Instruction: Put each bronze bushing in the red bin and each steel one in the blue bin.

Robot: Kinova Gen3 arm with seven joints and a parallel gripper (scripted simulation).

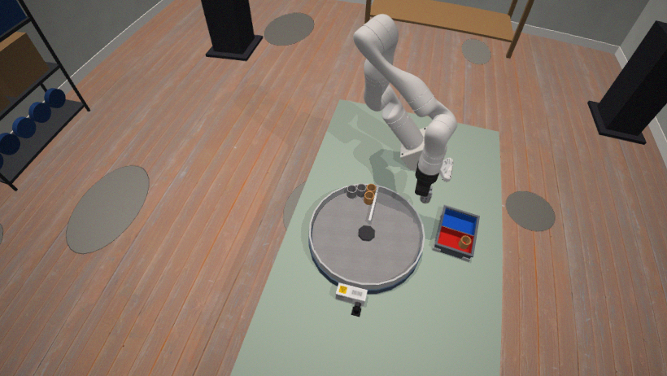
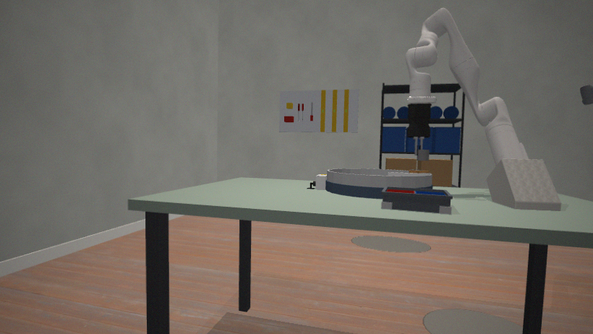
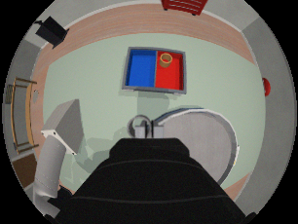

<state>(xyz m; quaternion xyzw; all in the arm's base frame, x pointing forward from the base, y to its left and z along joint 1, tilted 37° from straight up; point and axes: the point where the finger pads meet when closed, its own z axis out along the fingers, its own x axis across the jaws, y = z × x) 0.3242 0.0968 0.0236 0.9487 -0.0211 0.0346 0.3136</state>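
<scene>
The two-part bin lies 30 mm ahead of my hand, 160 mm to the left of it and 150 mm below it. Round my hand: grey turntable 130 mm ahead, 190 mm to the right, 120 mm below.
</scene>
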